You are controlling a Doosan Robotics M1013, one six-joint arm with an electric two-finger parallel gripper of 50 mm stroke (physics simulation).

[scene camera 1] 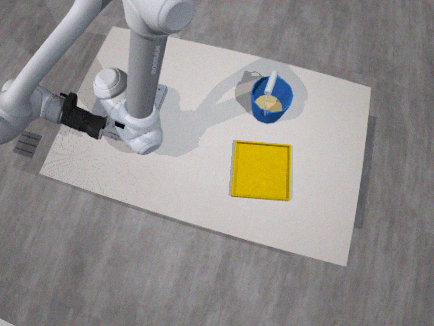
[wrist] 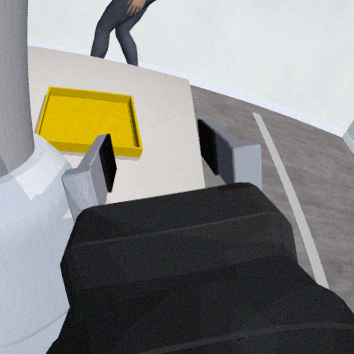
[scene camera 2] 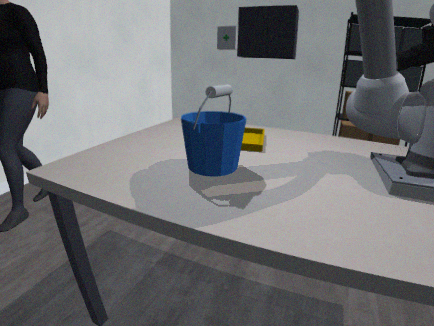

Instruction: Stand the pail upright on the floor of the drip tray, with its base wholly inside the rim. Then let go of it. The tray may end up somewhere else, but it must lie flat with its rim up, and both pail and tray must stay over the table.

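Where they show: gripper, between the fingertips: [scene camera 1: 121,132] [wrist: 155,143]; arm's base, origin of its link: [scene camera 2: 430,171].
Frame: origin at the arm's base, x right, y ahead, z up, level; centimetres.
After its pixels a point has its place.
The blue pail [scene camera 1: 258,114] @[y 61.1, x -14.2, z 3.9 cm] [scene camera 2: 214,150] @[y 60.1, x -28.9, z 4.4 cm] stands upright on the table, beside the tray and apart from it. Its wire handle with a white grip [scene camera 1: 270,83] @[y 62.1, x -20.6, z 20.5 cm] [scene camera 2: 219,91] @[y 60.8, x -25.2, z 19.2 cm] is raised above the rim, and something tan shows inside. The yellow drip tray [scene camera 1: 261,171] @[y 70.6, x 8.6, z -3.2 cm] [scene camera 2: 255,139] @[y 61.9, x 12.4, z -3.1 cm] [wrist: 90,120] @[y 70.7, x 8.9, z -3.1 cm] lies flat with its rim up; in scene camera 2 the pail partly hides it. My gripper [scene camera 1: 114,131] @[y 20.0, x 22.0, z 31.3 cm] [wrist: 155,143] @[y 20.0, x 22.0, z 31.3 cm] is open and empty, beside the arm's base and far from pail and tray. The pail does not show in the wrist view.
The pale table [scene camera 1: 320,215] @[y 101.3, x 18.8, z -3.5 cm] [scene camera 2: 300,225] @[y 34.8, x -40.5, z -3.5 cm] [wrist: 160,95] @[y 96.3, x 26.3, z -3.5 cm] carries the arm's base plate [scene camera 1: 162,95] @[y 14.5, x -10.6, z 0.1 cm] [scene camera 2: 400,182] @[y 12.4, x -16.0, z 0.3 cm]. The arm's column and shoulder stand close beside the gripper. A person [scene camera 2: 20,100] [wrist: 117,30] stands beyond the table, and a shelf rack [scene camera 2: 340,80] stands behind it.
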